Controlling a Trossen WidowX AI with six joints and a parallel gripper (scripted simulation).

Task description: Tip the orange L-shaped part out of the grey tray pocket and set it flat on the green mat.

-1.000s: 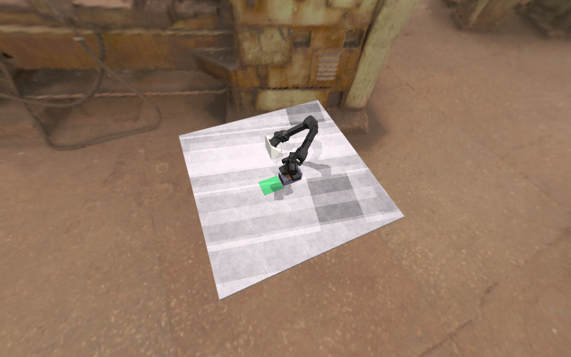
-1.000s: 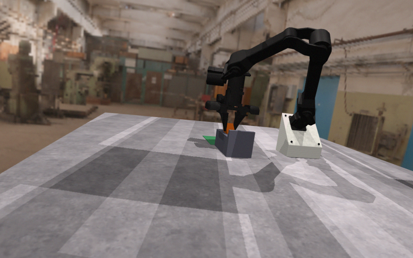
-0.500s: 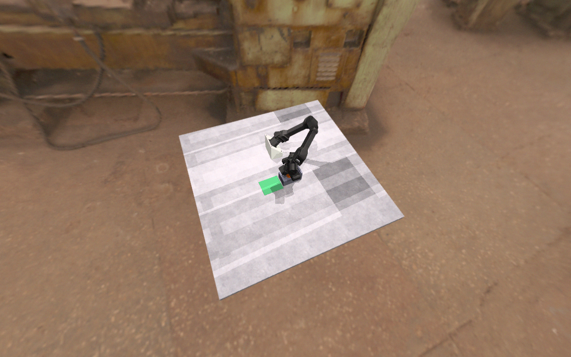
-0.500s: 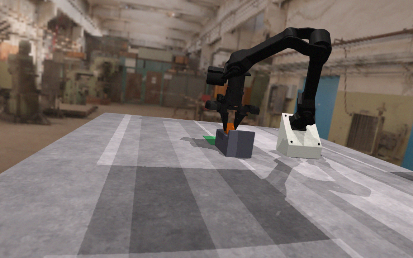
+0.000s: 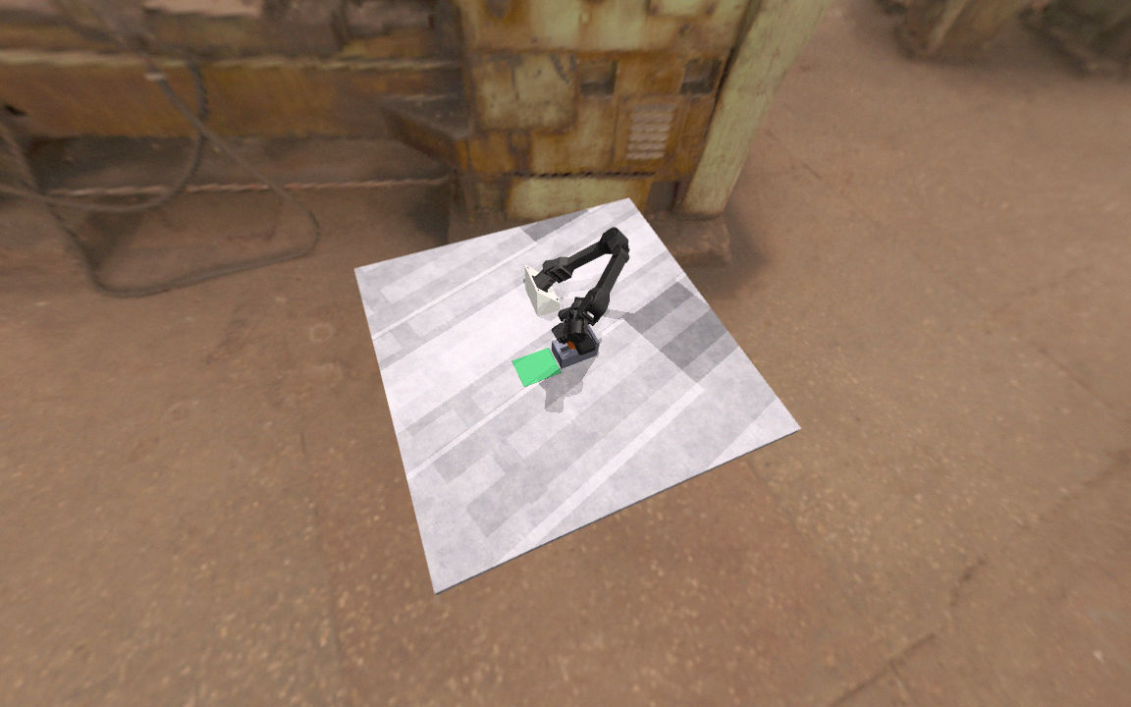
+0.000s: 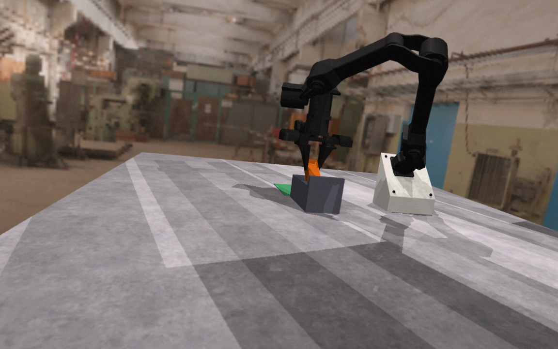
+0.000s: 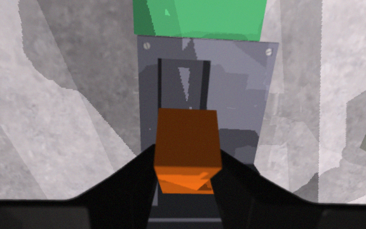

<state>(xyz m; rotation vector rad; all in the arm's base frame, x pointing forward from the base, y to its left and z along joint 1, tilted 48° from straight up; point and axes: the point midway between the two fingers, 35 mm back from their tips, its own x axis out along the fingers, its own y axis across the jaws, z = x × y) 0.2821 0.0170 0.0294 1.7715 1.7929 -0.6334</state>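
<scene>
My gripper tip is now 15 cm to the left of the green mat, 10 cm above it and 1 cm past it. From my gripper tip the other things lie so: orange L-shaped part: 3 cm to the left, 3 cm below, 2 cm behind.
</scene>
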